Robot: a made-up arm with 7 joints. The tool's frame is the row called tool. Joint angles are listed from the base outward.
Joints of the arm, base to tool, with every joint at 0 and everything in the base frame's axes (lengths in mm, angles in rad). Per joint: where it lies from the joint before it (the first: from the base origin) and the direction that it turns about. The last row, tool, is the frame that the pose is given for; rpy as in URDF.
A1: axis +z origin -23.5 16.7 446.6
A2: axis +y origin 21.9 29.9 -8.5
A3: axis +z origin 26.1 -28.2 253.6
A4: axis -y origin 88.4 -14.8 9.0
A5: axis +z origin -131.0 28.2 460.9
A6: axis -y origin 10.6 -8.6 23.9
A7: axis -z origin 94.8 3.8 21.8
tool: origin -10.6 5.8 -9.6 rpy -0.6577 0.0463 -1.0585
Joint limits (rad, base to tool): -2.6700..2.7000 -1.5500..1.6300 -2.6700..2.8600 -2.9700..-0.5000 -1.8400..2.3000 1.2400..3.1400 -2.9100..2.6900
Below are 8 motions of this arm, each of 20 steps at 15 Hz.
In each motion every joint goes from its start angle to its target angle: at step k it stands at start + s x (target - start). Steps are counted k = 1, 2, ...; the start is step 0. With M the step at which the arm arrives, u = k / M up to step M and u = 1 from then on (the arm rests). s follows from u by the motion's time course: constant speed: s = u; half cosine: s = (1 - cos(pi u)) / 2; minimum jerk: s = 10 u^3 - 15 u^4 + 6 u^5.
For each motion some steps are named. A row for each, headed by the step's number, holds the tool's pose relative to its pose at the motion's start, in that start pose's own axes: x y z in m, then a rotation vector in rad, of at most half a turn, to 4 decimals.
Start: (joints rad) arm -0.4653 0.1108 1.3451 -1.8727 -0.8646 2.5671 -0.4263
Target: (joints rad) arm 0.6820 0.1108 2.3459 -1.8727 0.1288 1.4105 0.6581
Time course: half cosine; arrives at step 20
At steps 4, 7, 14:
4: 0.0014 0.0594 0.1117 0.1200 0.0767 0.0087
7: -0.0469 0.1275 0.3325 0.2980 0.2248 0.1083
14: -0.4842 -0.0493 0.8200 0.2758 0.3563 0.7653

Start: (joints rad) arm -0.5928 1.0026 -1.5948 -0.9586 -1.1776 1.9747 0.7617
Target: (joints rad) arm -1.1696 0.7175 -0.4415 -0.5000 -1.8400 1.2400 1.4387
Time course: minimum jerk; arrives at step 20
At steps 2, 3, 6, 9, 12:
2: -0.0019 0.0005 0.0007 -0.0022 0.0030 -0.0030
3: -0.0059 0.0016 0.0020 -0.0070 0.0096 -0.0096
6: -0.0283 0.0098 0.0090 -0.0481 0.0634 -0.0696
9: -0.0379 0.0287 0.0047 -0.1482 0.1740 -0.2202
12: -0.0094 0.0587 -0.0341 -0.3128 0.3028 -0.4509

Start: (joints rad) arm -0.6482 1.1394 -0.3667 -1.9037 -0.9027 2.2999 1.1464
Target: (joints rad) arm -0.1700 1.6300 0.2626 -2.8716 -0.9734 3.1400 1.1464
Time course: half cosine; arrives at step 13
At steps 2, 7, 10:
2: -0.0538 -0.0187 -0.0204 0.0094 -0.0335 0.0911
7: -0.3245 -0.2805 -0.3062 -0.0960 -0.2817 0.8484
10: -0.2865 -0.4628 -0.4913 -0.3474 -0.3841 1.2290

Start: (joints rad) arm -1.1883 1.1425 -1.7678 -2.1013 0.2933 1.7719 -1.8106
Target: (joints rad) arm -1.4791 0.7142 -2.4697 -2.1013 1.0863 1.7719 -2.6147
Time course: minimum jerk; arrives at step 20
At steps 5, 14, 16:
5: -0.0343 -0.0391 -0.0405 0.1111 -0.0667 -0.0594
14: -0.3701 -0.1366 -0.3565 0.4713 -0.5659 -0.7410
16: -0.4271 -0.1229 -0.3957 0.4494 -0.6183 -0.8644

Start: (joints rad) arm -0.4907 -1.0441 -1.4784 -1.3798 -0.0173 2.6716 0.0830
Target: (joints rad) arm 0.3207 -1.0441 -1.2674 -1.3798 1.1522 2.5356 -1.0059
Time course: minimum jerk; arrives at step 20
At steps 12, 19, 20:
12: -0.2823 0.0139 -0.2903 -0.0267 0.7433 0.5422
19: -0.4545 -0.0500 -0.3741 0.0548 1.1003 0.6413
20: -0.4552 -0.0504 -0.3743 0.0551 1.1016 0.6414

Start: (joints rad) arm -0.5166 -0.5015 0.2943 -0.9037 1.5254 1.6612 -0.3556
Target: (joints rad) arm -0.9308 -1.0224 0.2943 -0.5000 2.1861 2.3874 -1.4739
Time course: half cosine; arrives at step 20
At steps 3, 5, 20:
3: -0.0282 0.0132 0.0102 0.0336 -0.0860 0.0689
5: -0.0769 0.0352 0.0222 0.0857 -0.2288 0.1851
20: -0.4943 0.1830 -0.1521 0.4342 -1.2971 1.1626

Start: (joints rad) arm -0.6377 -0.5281 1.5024 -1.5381 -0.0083 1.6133 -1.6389
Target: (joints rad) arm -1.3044 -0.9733 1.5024 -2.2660 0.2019 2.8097 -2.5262
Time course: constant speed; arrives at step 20
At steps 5, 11, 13, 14, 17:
5: -0.0095 0.0325 -0.1431 -0.0915 -0.0285 0.0800
11: -0.0828 0.0805 -0.3080 -0.2063 -0.0172 0.2092
13: -0.1210 0.0994 -0.3558 -0.2435 -0.0018 0.2632
14: -0.1424 0.1094 -0.3777 -0.2615 0.0081 0.2925
17: -0.2141 0.1418 -0.4341 -0.3116 0.0461 0.3913

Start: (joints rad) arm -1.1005 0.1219 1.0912 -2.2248 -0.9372 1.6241 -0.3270
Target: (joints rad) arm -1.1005 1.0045 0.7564 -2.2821 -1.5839 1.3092 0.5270
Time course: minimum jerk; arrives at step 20
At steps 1, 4, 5, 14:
1: 0.0001 0.0004 -0.0002 -0.0001 0.0007 0.0000
4: 0.0052 0.0203 -0.0100 -0.0073 0.0329 -0.0011
5: 0.0085 0.0370 -0.0174 -0.0141 0.0575 -0.0020
14: -0.0481 0.3482 -0.0638 -0.1932 0.2761 -0.0563

